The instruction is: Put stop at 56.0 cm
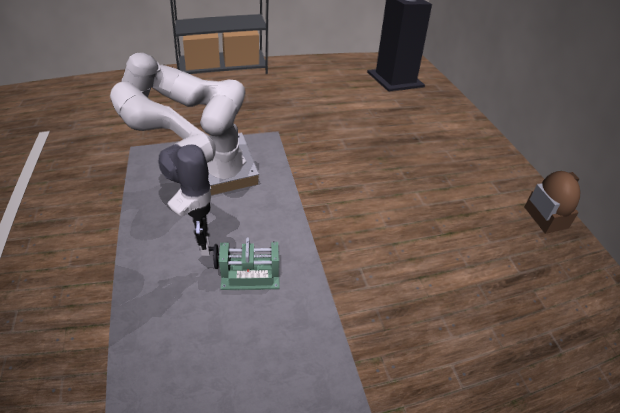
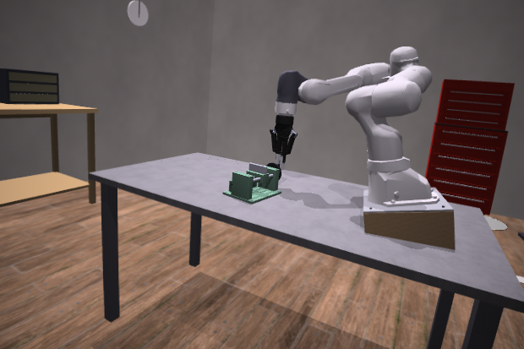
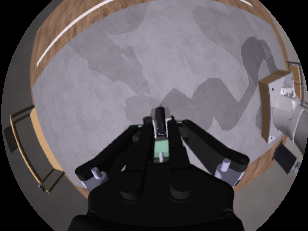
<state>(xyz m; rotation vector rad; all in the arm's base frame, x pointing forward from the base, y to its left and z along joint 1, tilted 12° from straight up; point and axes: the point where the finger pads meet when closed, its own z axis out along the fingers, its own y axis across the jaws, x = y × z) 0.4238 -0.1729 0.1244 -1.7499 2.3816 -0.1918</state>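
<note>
The black handwheel is 20 mm to the left of my hand, 20 mm below it and 10 mm ahead of it. The rest, counted from my hand: stop carriage: 130 mm to the left, 60 mm ahead, 30 mm below.
</note>
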